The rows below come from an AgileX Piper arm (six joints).
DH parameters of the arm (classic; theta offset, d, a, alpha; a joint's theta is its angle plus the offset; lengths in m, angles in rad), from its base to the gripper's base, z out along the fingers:
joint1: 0 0.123 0 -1.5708
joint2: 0.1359 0 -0.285 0
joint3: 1.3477 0 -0.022 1.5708
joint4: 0 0.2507 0 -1.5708
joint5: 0 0 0 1.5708
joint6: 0 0.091 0 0
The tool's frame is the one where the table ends.
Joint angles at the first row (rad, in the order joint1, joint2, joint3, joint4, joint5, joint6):
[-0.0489 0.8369 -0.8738 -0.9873 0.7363 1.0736]
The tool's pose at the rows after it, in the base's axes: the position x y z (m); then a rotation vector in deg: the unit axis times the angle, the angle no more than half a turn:
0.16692, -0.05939, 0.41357, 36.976, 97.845, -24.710
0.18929, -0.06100, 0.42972, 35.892, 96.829, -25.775
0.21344, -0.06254, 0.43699, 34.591, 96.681, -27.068
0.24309, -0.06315, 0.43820, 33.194, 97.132, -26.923
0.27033, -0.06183, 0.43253, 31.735, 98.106, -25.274
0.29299, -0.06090, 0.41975, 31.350, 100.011, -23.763
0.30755, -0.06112, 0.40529, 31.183, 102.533, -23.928
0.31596, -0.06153, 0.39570, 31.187, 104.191, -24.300
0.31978, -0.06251, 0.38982, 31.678, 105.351, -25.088
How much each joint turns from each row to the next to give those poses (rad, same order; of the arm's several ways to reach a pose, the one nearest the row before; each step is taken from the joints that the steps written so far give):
[0.0000 0.0628 -0.1186 -0.0015 0.0019 -0.0097]
[0.0000 0.0904 -0.0980 -0.0263 -0.0062 0.0000]
[-0.0003 0.0882 -0.0733 -0.0321 -0.0119 0.0076]
[-0.0019 0.0993 -0.0691 -0.0182 -0.0305 0.0149]
[0.0000 0.0844 -0.0444 -0.0035 -0.0448 0.0195]
[0.0000 0.0705 -0.0192 0.0032 -0.0310 0.0238]
[0.0000 0.0491 -0.0010 0.0034 -0.0067 0.0047]
[0.0000 0.0303 0.0000 0.0010 -0.0001 0.0023]
[0.0000 0.0169 0.0000 0.0010 0.0126 0.0000]

